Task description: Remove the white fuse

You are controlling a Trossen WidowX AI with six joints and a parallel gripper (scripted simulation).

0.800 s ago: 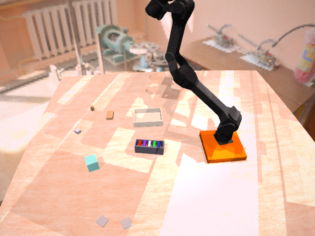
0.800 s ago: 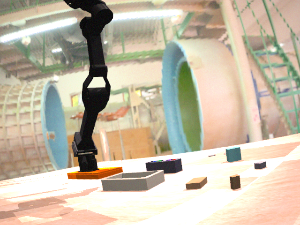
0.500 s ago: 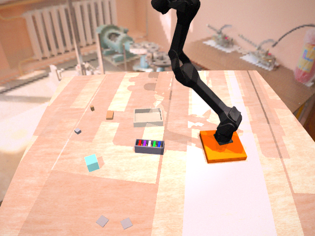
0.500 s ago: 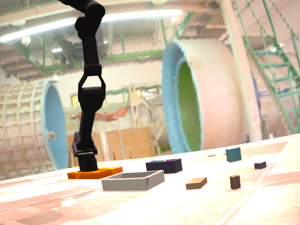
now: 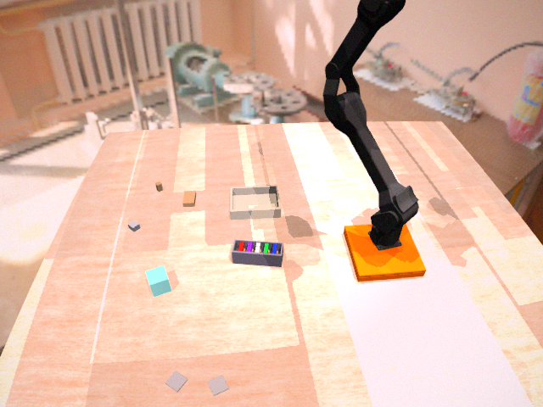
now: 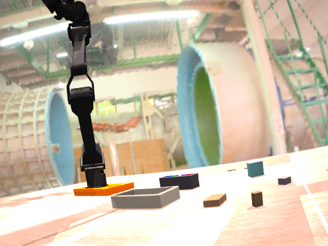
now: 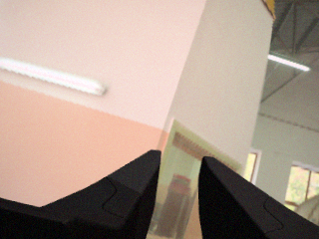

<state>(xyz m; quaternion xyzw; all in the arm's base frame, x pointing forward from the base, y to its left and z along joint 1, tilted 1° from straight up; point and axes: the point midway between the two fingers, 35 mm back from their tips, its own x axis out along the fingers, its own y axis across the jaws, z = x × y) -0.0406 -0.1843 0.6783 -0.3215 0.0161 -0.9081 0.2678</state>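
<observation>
Now: gripper tip 370 mm short of the white fuse, 150 mm to the right of it and 700 mm above it. The rest, counted from my gripper tip: tray: 330 mm ahead, 40 mm to the right, 720 mm below; tan block: 510 mm ahead, 110 mm to the right, 720 mm below; small brown cube: 590 mm ahead, 180 mm to the right, 710 mm below.
</observation>
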